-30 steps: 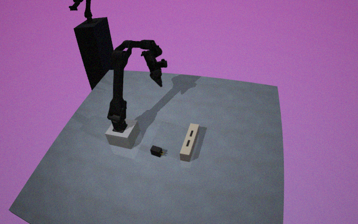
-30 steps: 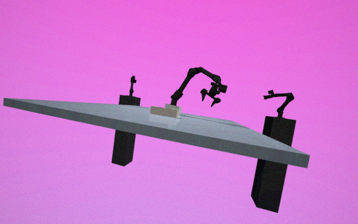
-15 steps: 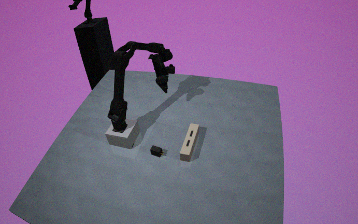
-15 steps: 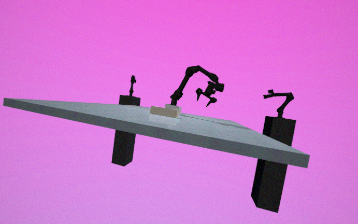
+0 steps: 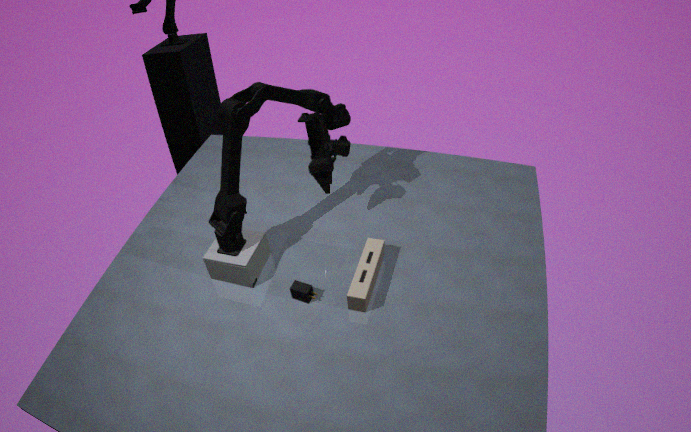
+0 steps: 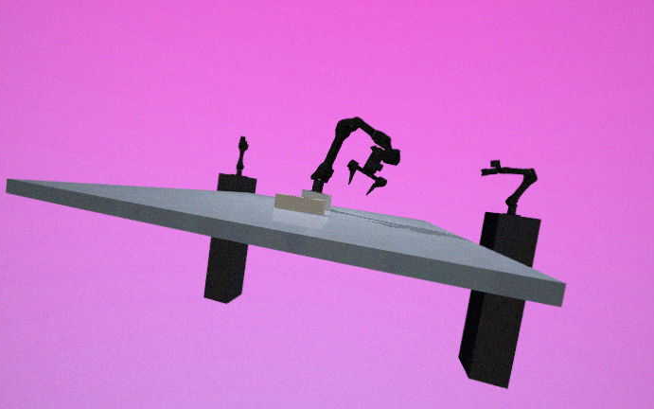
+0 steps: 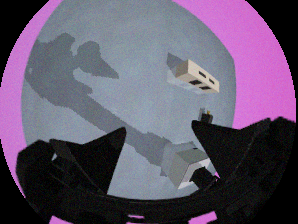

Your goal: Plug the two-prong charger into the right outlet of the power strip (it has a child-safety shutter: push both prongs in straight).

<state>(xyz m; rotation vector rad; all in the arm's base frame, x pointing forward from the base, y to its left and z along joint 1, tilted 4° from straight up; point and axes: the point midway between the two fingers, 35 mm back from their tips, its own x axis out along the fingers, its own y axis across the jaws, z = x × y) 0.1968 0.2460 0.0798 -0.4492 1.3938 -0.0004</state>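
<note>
Now: gripper tip 20 mm short of the charger, 290 mm to the left of it and 100 mm above it.
</note>
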